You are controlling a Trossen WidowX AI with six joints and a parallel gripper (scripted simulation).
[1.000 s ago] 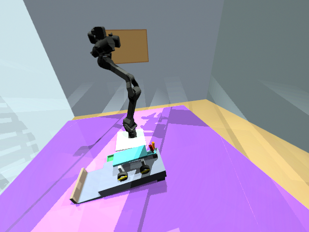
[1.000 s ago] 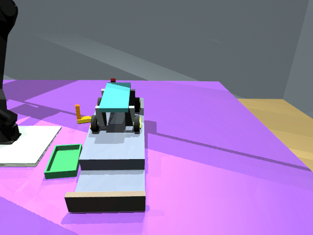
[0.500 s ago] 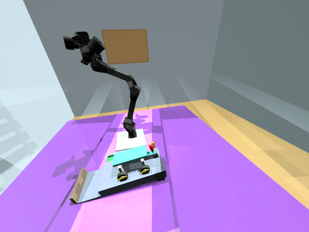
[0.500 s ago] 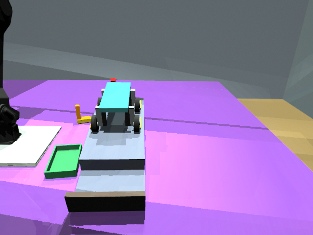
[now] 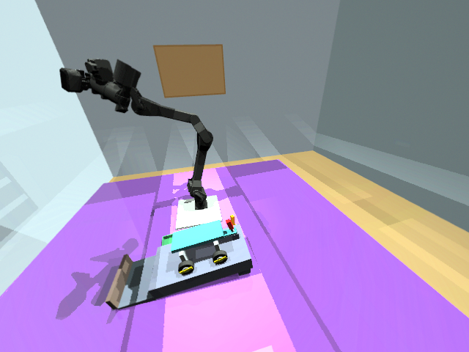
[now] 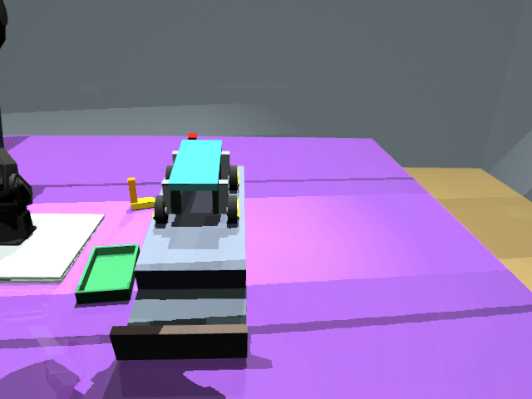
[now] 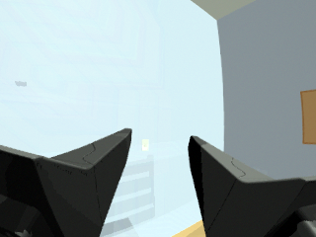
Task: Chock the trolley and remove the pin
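Right now the yellow chock is 26 cm ahead of my gripper tip, 47 cm to the left of it and 60 cm below it. The rest, counted from my gripper tip: trolley (39 cm ahead, 34 cm to the left, 51 cm below); red-headed stop pin (37 cm ahead, 44 cm to the left, 49 cm below); brown-topped stop board (40 cm ahead, 7 cm to the left, 59 cm below).
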